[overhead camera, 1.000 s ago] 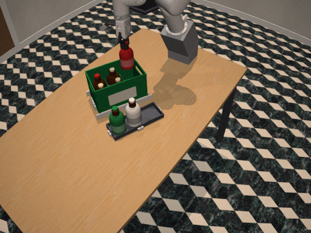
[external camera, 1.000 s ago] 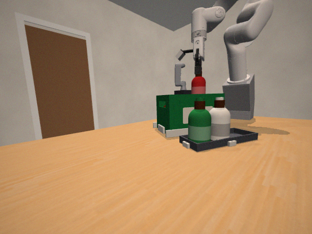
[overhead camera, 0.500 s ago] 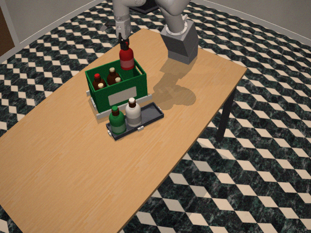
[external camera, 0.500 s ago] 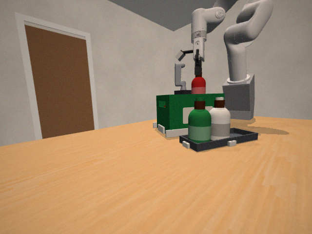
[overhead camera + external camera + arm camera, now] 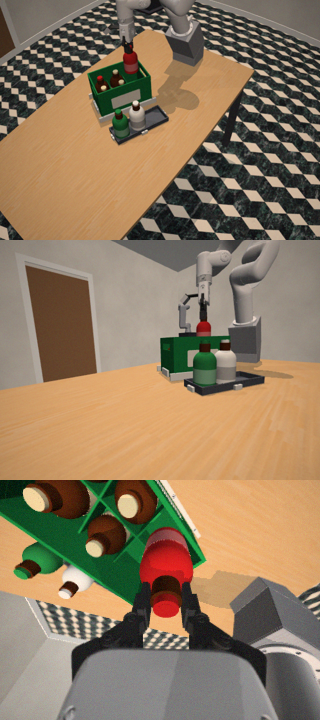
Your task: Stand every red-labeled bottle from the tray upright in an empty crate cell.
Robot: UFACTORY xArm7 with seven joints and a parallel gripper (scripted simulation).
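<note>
Right now the red-labeled bottle is 70 mm below my hand. The rest, counted from my hand: green crate: 200 mm below, 100 mm ahead, 10 mm to the left; then green bottle: 250 mm ahead, 200 mm to the left, 200 mm below; then white bottle: 210 mm to the left, 200 mm below, 160 mm ahead.
</note>
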